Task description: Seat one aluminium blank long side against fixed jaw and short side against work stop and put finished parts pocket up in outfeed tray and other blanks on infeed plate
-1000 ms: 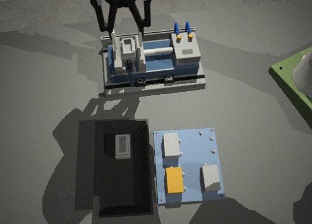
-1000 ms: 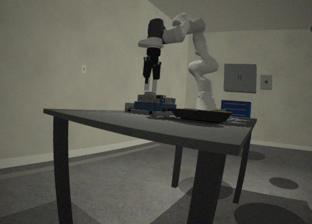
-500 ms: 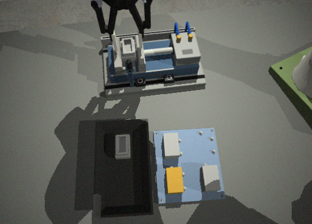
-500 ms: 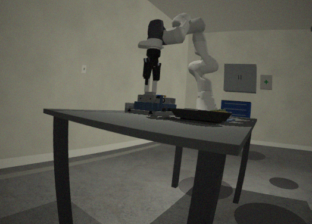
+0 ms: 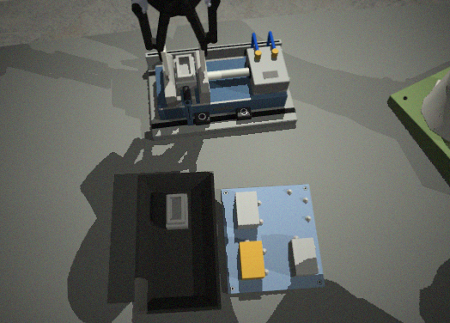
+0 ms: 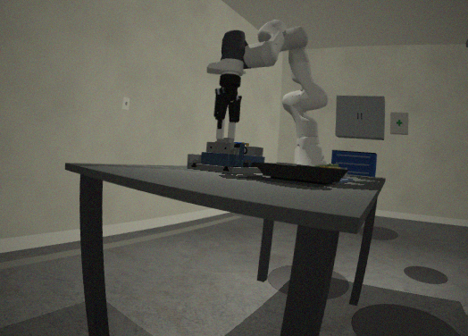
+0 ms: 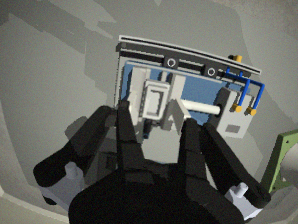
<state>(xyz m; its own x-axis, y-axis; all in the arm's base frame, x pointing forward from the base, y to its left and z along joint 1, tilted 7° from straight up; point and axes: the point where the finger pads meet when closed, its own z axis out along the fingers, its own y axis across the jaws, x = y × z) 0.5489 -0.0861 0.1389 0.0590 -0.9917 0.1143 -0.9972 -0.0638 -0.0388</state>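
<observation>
Right now the moving jaw is 6 cm below my hand and 3 cm behind it. From my hand the other things lie so: work stop 5 cm to the left, 5 cm below; fixed jaw 6 cm below, 3 cm ahead, 1 cm to the left; vise 10 cm below, 7 cm behind.
</observation>
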